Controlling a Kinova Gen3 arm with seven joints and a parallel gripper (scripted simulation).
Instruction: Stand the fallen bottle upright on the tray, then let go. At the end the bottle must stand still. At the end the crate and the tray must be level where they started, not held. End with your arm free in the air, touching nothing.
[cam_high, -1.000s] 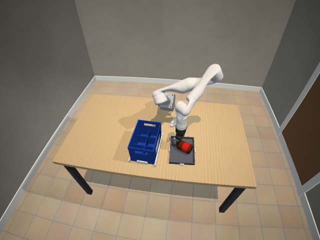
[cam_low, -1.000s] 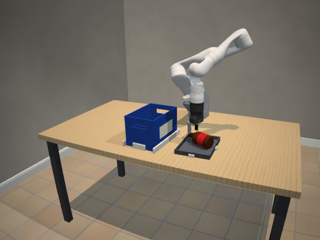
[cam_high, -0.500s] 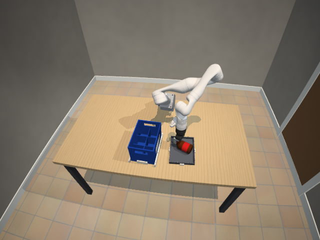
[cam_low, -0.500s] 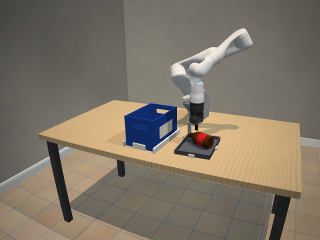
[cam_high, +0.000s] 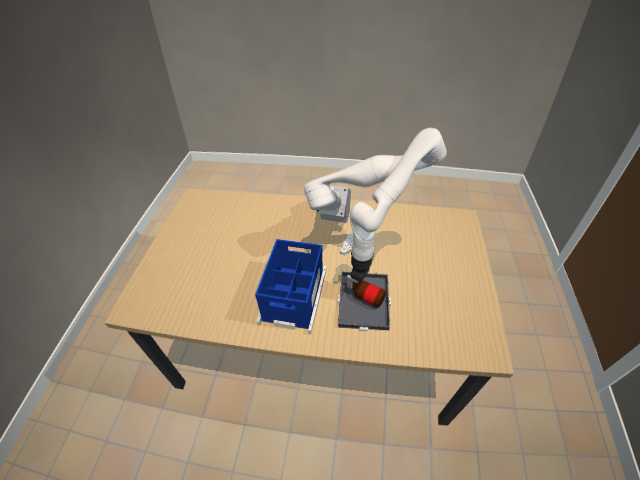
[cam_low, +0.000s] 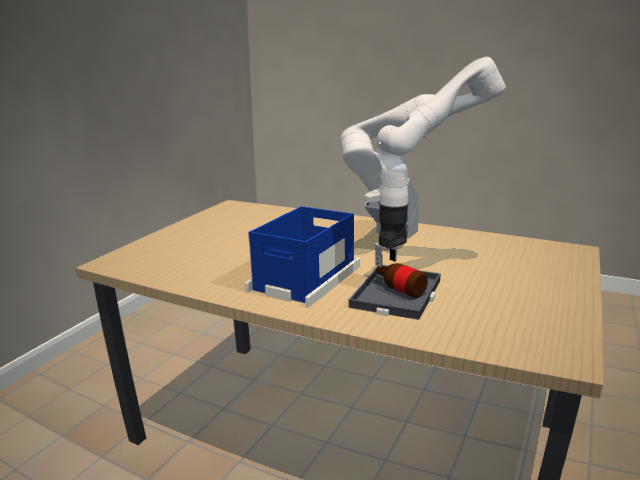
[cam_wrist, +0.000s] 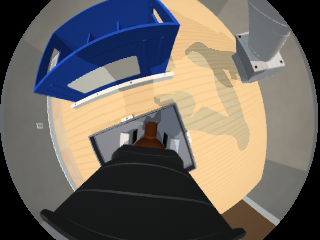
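The brown bottle is 40 mm to the left of my hand, 40 mm below it and 30 mm ahead of it. Also, from my hand: blue crate: 240 mm to the right, 30 mm behind; then dark grey tray: 70 mm below, 50 mm ahead, 30 mm to the left.
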